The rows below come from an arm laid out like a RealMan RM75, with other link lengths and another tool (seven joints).
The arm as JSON. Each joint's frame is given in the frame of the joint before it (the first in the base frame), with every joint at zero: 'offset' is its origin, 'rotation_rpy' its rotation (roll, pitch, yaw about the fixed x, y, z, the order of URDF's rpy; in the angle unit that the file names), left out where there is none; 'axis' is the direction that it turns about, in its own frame. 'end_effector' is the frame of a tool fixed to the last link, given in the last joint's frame.
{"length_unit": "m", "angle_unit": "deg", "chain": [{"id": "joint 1", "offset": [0.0, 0.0, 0.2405], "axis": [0.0, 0.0, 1.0]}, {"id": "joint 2", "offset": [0.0, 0.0, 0.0], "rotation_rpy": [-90.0, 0.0, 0.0], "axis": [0.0, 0.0, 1.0]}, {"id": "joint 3", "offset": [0.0, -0.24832, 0.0], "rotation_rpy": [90.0, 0.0, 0.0], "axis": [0.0, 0.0, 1.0]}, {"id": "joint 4", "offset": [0.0, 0.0, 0.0], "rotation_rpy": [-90.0, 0.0, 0.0], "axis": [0.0, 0.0, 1.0]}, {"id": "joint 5", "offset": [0.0, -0.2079, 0.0], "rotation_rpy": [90.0, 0.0, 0.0], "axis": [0.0, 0.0, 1.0]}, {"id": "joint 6", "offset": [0.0, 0.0, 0.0], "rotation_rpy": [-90.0, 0.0, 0.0], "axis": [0.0, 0.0, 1.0]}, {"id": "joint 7", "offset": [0.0, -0.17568, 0.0], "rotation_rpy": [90.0, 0.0, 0.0], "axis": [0.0, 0.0, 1.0]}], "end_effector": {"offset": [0.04, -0.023, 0.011], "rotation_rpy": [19.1, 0.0, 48.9]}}
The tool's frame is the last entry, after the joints.
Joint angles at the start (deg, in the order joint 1, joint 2, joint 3, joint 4, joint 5, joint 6, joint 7): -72.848, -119.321, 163.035, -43.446, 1.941, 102.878, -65.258
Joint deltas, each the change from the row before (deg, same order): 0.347, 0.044, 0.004, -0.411, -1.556, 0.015, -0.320; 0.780, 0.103, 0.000, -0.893, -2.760, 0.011, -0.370; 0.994, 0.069, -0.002, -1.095, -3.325, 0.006, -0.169; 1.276, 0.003, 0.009, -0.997, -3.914, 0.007, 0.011; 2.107, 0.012, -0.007, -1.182, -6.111, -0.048, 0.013; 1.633, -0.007, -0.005, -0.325, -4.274, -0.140, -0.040; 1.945, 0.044, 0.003, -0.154, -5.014, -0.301, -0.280; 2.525, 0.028, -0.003, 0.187, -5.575, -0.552, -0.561
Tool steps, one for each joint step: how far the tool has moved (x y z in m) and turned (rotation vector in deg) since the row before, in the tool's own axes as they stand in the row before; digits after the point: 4 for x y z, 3 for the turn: -0.0010, -0.0039, -0.0025, 1.605, -0.163, -0.268; -0.0027, -0.0066, -0.0059, 2.917, -0.492, -0.319; -0.0031, -0.0077, -0.0074, 3.485, -0.527, -0.105; -0.0030, -0.0078, -0.0081, 3.964, -0.339, -0.050; -0.0044, -0.0117, -0.0131, 6.098, -0.436, -0.104; -0.0031, -0.0072, -0.0088, 4.169, -0.191, -0.336; -0.0041, -0.0091, -0.0108, 4.898, -0.371, -0.567; -0.0063, -0.0091, -0.0139, 5.479, -0.818, -1.123
